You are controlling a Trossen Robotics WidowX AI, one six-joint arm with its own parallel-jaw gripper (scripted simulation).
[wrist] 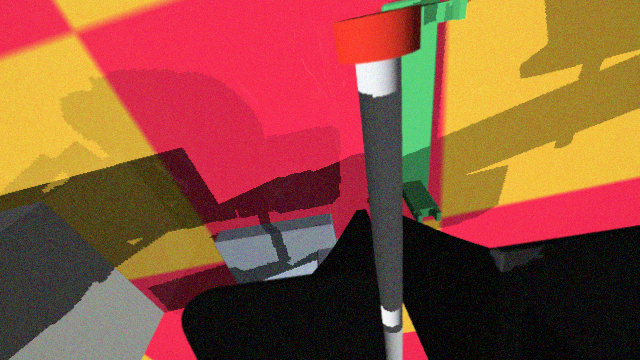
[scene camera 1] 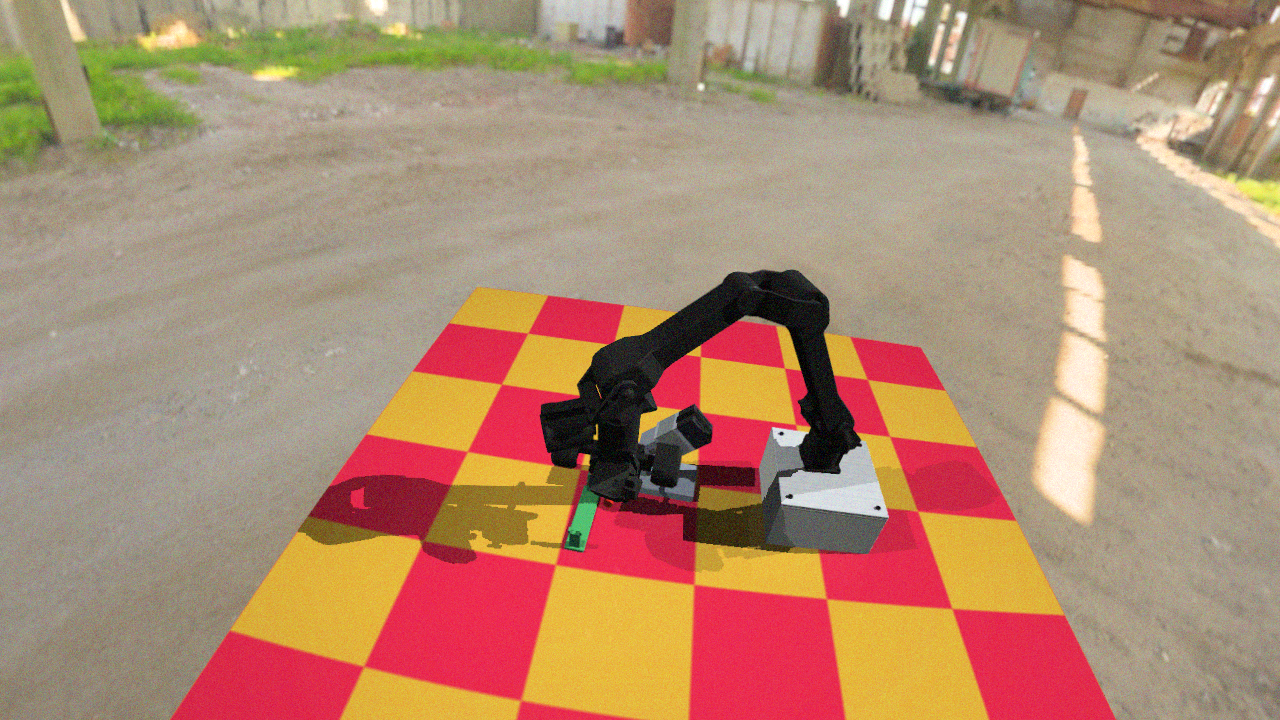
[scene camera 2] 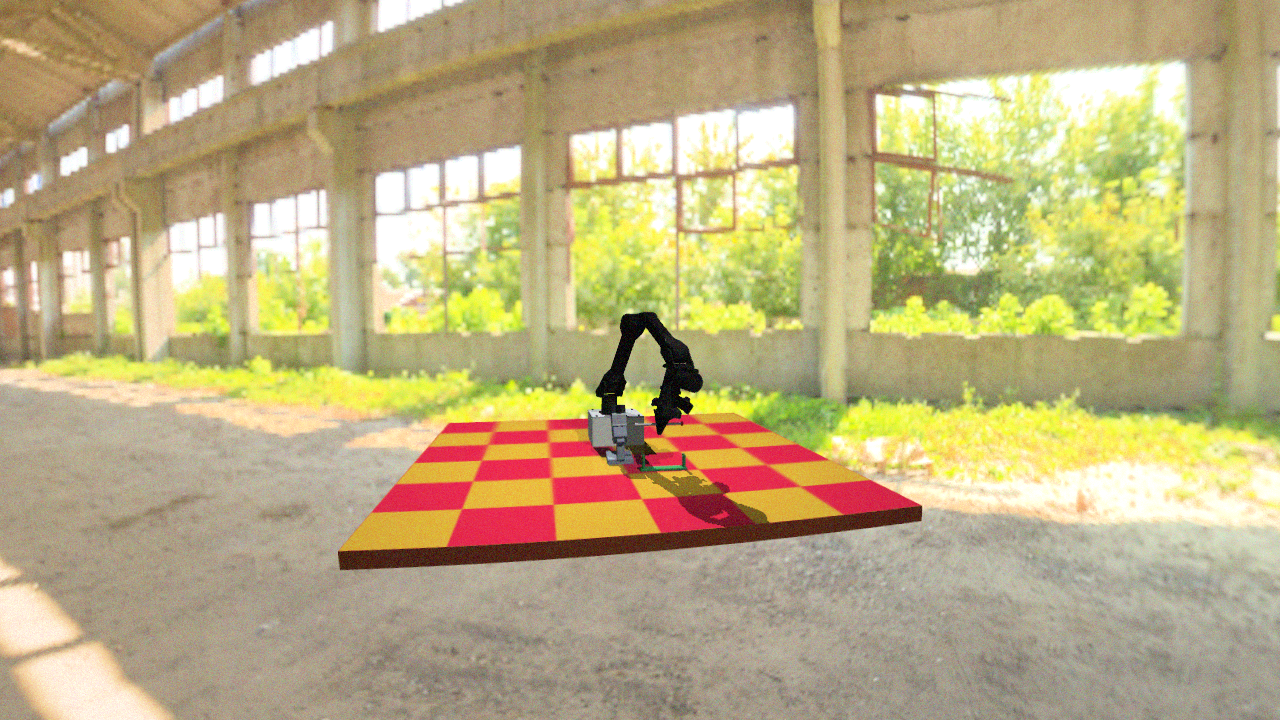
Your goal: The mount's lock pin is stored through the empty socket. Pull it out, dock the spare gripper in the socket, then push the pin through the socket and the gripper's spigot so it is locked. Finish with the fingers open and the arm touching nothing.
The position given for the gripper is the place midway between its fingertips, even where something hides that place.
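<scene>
The gripper appears in the wrist view (369, 218). The gripper is visible in scene camera 1 (615, 482) too, and the gripper can also be found in scene camera 2 (658, 434).
</scene>
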